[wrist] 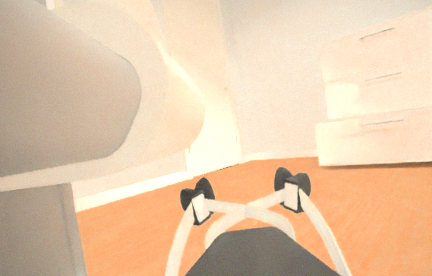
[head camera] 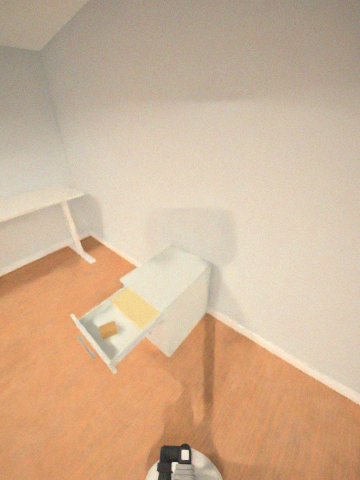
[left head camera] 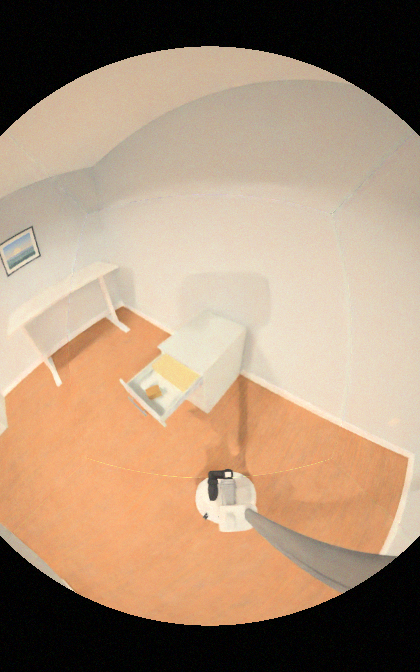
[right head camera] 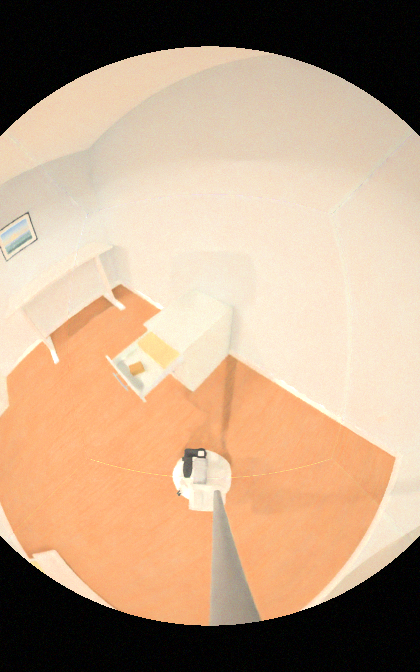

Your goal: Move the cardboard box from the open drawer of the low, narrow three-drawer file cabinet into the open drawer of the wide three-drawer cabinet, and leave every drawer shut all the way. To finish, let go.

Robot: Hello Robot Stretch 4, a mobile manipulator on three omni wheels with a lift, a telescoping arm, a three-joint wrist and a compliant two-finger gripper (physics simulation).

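Frame: origin at the robot's base, x ahead, y left, z up, level; centimetres.
Seen in the pictures: gripper, fingertip midpoint: (wrist: 243, 187).
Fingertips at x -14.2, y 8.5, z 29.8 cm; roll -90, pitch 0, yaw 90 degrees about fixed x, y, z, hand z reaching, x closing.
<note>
Offsets run from my fingertips to a thing's top centre. "spot": to the spot under its first point. Level surfaces: height alone.
The small brown cardboard box {dx +79.9, dy +38.1, dz +24.6 cm} (head camera: 108, 329) (left head camera: 153, 391) (right head camera: 136, 368) lies in the open top drawer (head camera: 94, 344) (left head camera: 142, 402) (right head camera: 125, 377) of the low, narrow white file cabinet (head camera: 167, 272) (left head camera: 205, 340) (right head camera: 192, 315). It lies near the drawer front, and a yellow panel covers the drawer's rear part. My gripper (wrist: 243, 187) is open and empty in the wrist view, away from the box. In the wrist view a white three-drawer cabinet (wrist: 367, 57), apparently the wide one, stands at the right. Its bottom drawer {spot: dx -149.1, dy +88.4, dz -16.5 cm} (wrist: 375, 145) stands out; the drawer's inside is hidden.
A white table {dz +62.5 cm} (head camera: 40, 202) (left head camera: 60, 297) (right head camera: 60, 275) stands by the left wall. The file cabinet backs onto the wall ahead of my base (left head camera: 202, 500) (right head camera: 177, 472). A white furniture edge (right head camera: 70, 577) shows at the lower left of the right head view.
</note>
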